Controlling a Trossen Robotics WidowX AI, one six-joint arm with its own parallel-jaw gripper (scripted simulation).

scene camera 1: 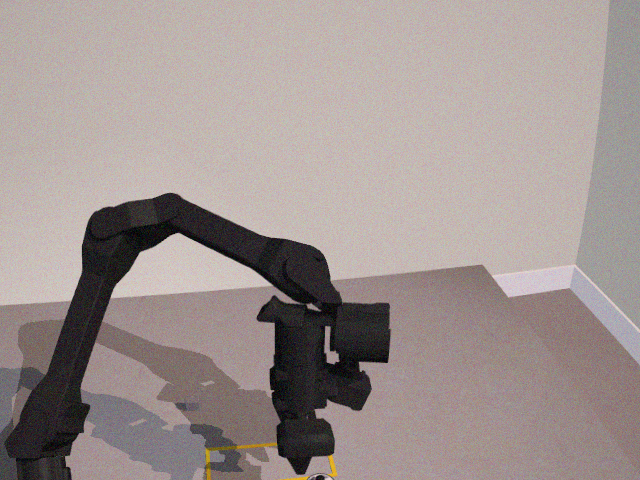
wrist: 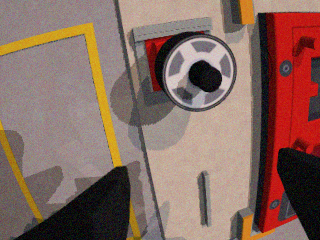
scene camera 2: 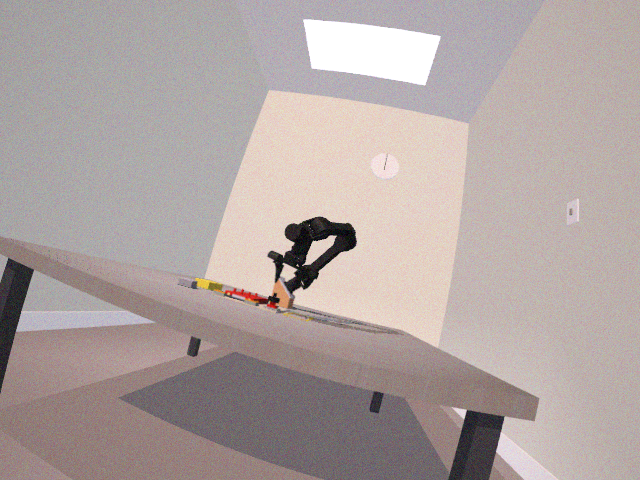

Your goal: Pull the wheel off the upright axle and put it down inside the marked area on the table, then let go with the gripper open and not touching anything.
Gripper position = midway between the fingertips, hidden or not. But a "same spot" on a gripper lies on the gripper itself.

Scene:
My gripper shows in scene camera 1 [298, 459], in the wrist view and in scene camera 2. One and the same spot on my gripper: [wrist: 107, 202] is [scene camera 2: 294, 283].

